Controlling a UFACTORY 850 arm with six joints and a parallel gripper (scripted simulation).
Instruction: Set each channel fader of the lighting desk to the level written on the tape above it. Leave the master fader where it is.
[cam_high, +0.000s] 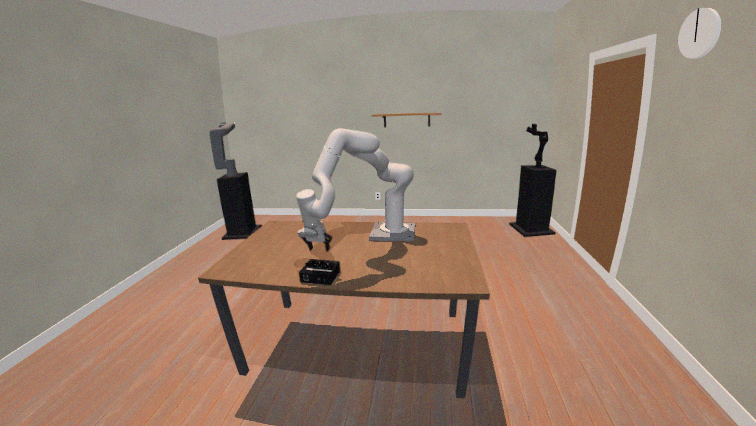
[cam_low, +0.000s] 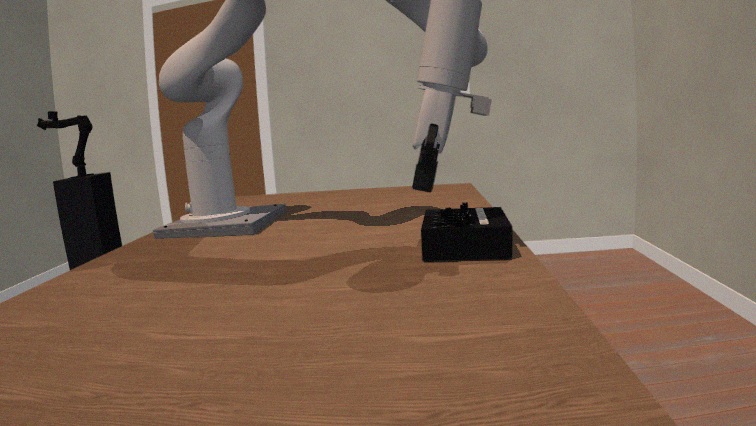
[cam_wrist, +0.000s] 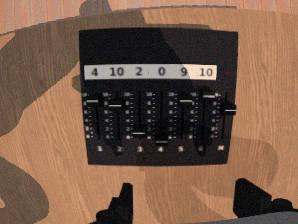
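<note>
Right now my hand is 4 cm short of the master fader, 6 cm to the left of it and 6 cm above it.
</note>
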